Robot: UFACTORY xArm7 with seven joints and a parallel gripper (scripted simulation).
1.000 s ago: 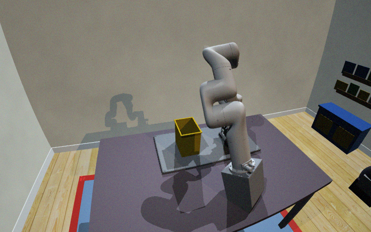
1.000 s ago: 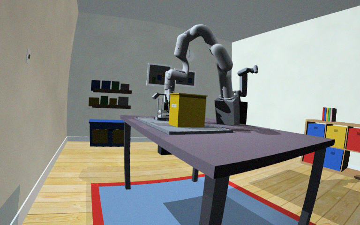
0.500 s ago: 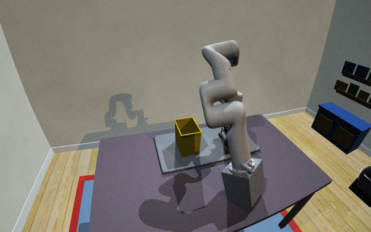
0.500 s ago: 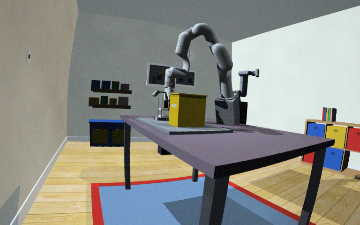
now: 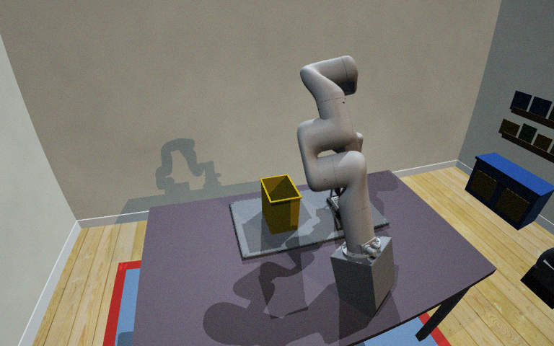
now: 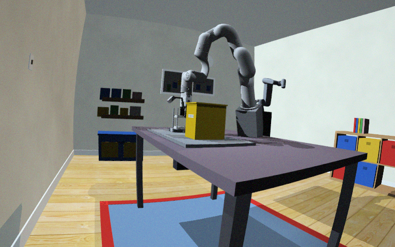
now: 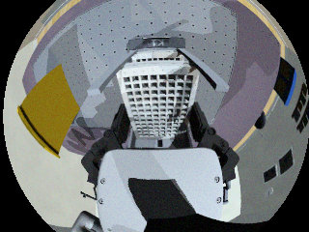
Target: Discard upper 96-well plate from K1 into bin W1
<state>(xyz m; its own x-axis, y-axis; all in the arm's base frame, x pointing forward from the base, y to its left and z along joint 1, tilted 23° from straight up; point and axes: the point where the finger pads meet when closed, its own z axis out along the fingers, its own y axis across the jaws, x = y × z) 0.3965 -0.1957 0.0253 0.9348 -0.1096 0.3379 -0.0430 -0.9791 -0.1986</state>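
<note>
Right now my hand is 3 cm short of the yellow plastics bin W1, 32 cm to the right of it and 2 cm above it.
</note>
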